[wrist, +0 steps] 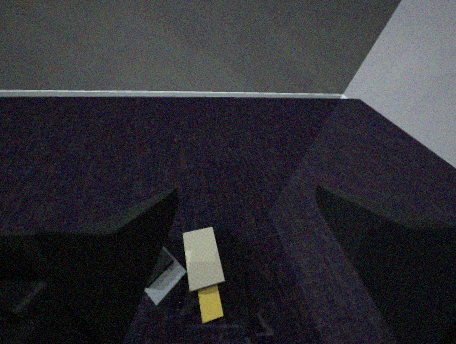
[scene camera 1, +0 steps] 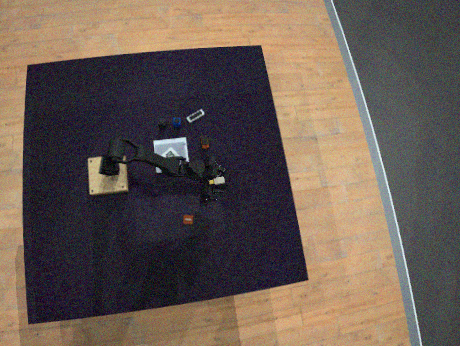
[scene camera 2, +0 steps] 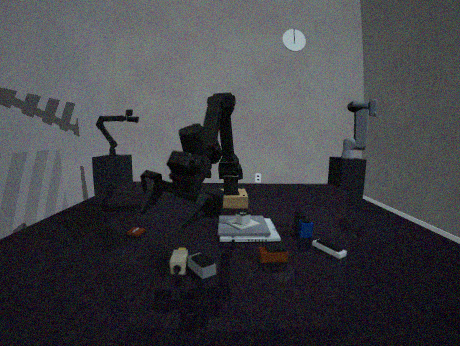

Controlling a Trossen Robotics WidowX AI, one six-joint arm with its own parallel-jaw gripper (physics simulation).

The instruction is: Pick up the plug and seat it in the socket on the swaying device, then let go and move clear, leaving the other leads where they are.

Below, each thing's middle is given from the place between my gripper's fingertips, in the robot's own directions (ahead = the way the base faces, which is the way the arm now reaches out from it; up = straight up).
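Grey block (wrist: 168,275): 7 cm to the left of my hand and 10 cm below it. Device with the socket (scene camera 2: 243,227): 19 cm to the left of my hand, 22 cm behind it and 8 cm below it. Going by their middles, the device with the socket is the farthest from my hand of the things named here. Plug (wrist: 205,274): my hand is 1 cm past it, 3 cm to the right of it and 10 cm above it.
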